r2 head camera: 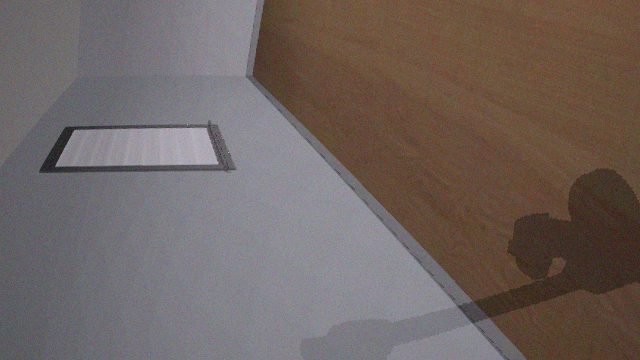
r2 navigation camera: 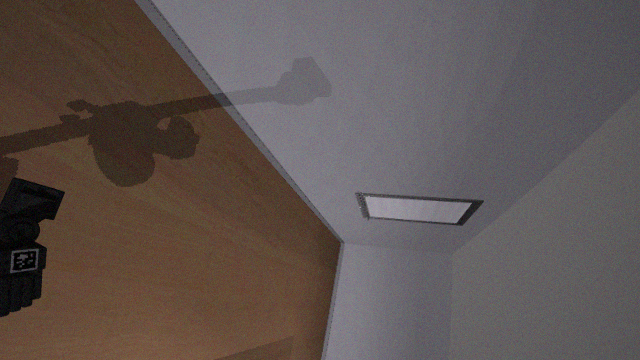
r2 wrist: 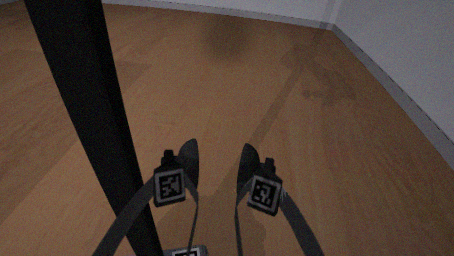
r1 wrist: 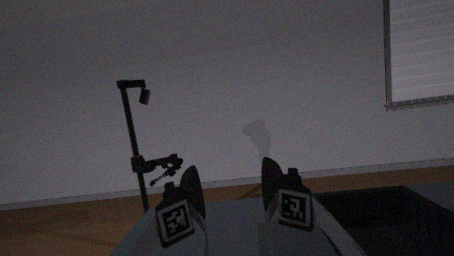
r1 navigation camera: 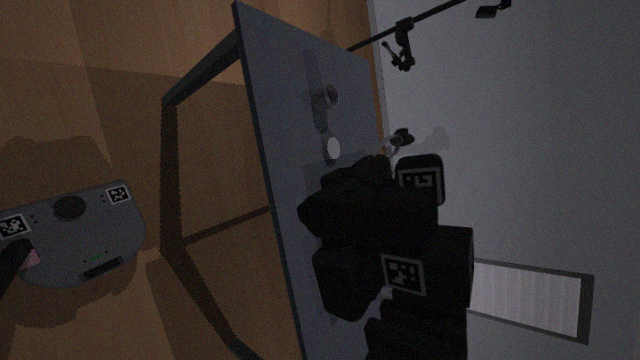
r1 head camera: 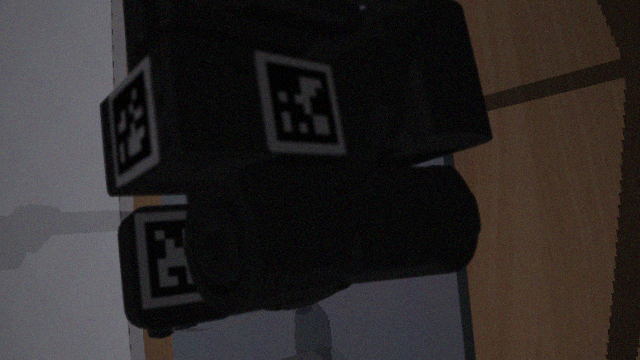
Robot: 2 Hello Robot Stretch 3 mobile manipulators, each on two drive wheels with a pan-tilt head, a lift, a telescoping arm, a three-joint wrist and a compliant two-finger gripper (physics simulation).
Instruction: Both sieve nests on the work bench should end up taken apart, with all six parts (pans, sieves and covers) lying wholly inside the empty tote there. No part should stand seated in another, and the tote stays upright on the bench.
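Observation:
A nest topped by a pale round disc stands on the grey bench in the r1 navigation view. Farther along stands an open round part with a thin pale rim; its inside is too dark to read. The dark tote shows partly at the right in the r1 wrist view, and r1's arm covers that area in the navigation view. My r1 gripper is open, its fingers apart with wall and bench behind them. My r2 gripper is open over the floor, away from the bench.
A small pale object shows beside r1's arm. Another robot's thin mast stands beyond the bench. A robot base is on the floor in front. A black post rises left of r2's gripper. Walls border the floor.

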